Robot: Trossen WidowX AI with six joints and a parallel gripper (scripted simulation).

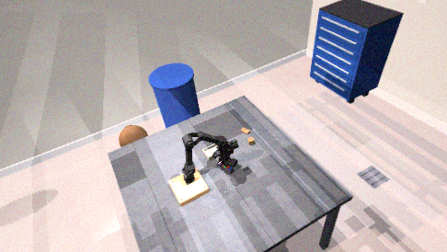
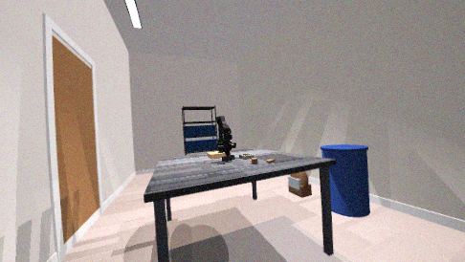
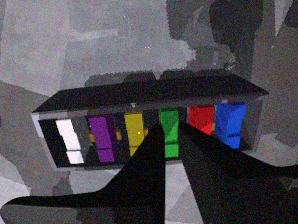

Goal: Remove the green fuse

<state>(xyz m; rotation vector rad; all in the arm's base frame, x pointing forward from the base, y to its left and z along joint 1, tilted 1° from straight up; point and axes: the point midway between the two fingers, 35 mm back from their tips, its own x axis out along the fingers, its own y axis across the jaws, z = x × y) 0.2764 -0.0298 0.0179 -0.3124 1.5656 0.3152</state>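
Now: gripper tip 200 mm to the right of the white tray and 30 mm above it. Round my gripper tip: green fuse: 10 mm below.
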